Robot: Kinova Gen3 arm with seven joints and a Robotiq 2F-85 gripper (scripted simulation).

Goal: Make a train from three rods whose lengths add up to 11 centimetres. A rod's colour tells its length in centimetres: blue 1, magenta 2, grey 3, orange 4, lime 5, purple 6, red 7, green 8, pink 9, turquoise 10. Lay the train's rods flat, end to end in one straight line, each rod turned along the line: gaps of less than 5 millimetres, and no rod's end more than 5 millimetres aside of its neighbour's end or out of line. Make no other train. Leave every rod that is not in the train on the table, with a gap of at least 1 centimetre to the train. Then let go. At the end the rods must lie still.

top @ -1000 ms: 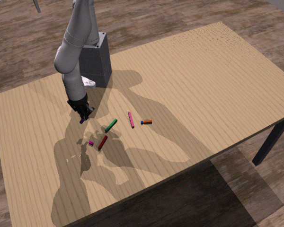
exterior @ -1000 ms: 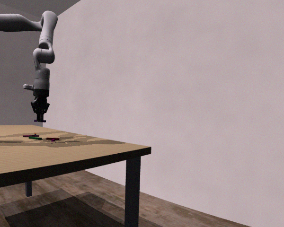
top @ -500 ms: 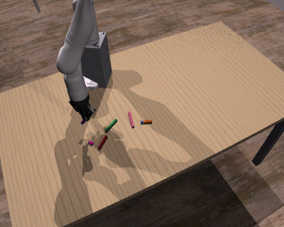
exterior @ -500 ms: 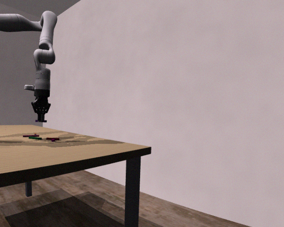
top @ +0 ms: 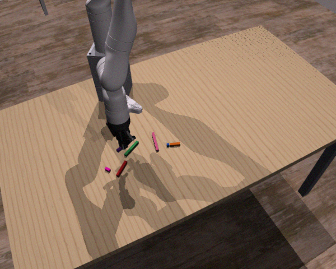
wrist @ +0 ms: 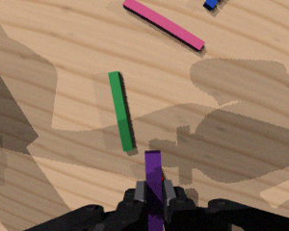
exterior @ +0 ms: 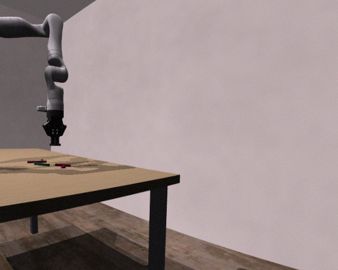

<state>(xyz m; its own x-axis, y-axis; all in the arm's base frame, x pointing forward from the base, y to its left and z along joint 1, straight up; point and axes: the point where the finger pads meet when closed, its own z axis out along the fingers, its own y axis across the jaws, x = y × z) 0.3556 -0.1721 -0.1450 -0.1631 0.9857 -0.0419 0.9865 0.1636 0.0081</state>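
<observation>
My gripper is now 60 mm short of the orange rod, 190 mm to the right of it and 110 mm above it. From my hand the other things lie so: purple rod: 10 mm below; red rod: 20 mm ahead, 40 mm to the right, 110 mm below; green rod: 40 mm behind, 50 mm to the left, 110 mm below.
</observation>
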